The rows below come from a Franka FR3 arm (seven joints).
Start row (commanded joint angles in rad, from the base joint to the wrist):
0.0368 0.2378 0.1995 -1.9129 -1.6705 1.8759 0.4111
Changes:
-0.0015 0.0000 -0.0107 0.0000 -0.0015 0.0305 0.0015
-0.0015 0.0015 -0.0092 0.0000 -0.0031 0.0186 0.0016
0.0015 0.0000 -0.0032 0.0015 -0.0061 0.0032 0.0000
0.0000 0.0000 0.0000 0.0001 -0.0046 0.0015 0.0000
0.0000 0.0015 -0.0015 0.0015 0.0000 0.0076 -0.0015
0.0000 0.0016 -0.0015 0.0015 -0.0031 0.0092 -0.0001
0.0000 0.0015 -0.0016 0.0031 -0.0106 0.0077 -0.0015
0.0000 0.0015 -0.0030 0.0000 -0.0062 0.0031 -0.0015
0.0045 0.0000 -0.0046 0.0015 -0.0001 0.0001 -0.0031
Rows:
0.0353 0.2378 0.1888 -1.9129 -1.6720 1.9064 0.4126
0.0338 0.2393 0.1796 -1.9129 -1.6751 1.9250 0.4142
0.0353 0.2393 0.1764 -1.9114 -1.6812 1.9282 0.4142
0.0353 0.2393 0.1764 -1.9113 -1.6858 1.9297 0.4142
0.0353 0.2408 0.1749 -1.9098 -1.6858 1.9373 0.4127
0.0353 0.2424 0.1734 -1.9083 -1.6889 1.9465 0.4126
0.0353 0.2439 0.1718 -1.9052 -1.6995 1.9542 0.4111
0.0353 0.2454 0.1688 -1.9052 -1.7057 1.9573 0.4096
0.0398 0.2454 0.1642 -1.9037 -1.7058 1.9574 0.4065

